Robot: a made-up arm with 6 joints.
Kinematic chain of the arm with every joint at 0, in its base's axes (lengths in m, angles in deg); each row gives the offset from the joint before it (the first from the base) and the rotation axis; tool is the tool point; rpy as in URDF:
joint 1: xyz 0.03 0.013 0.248 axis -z
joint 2: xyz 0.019 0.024 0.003 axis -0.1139 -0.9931 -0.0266
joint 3: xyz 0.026 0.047 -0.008 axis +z
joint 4: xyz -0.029 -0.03 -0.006 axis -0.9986 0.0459 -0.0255
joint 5: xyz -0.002 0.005 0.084 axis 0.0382 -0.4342 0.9
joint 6: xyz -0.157 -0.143 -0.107 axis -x
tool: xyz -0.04 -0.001 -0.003 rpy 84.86 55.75 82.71
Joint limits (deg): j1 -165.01..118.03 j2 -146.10..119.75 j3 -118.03..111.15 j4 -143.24..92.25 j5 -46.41..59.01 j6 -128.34..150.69
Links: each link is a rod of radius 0.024 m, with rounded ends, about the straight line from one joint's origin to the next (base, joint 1, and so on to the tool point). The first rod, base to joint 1, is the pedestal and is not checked.
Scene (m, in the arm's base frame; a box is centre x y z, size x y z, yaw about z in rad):
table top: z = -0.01
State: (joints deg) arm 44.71 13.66 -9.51 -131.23 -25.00 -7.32
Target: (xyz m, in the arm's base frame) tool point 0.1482 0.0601 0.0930
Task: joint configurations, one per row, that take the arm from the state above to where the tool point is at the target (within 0.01 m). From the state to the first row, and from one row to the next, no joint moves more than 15 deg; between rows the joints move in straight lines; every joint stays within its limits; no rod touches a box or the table.
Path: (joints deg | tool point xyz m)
1: 59.06 16.01 3.99 -133.63 -13.74 -8.24 | 0.0254 0.2153 0.0919
2: 73.42 18.37 17.49 -136.03 -2.48 -9.17 | 0.0718 0.1821 0.0829
3: 87.77 20.72 30.99 -138.44 8.78 -10.09 | 0.1077 0.1432 0.0812
4: 102.13 23.07 44.49 -140.84 20.04 -11.01 | 0.1329 0.1017 0.0851
5: 116.48 25.43 57.99 -143.24 31.30 -11.94 | 0.1482 0.0601 0.0930

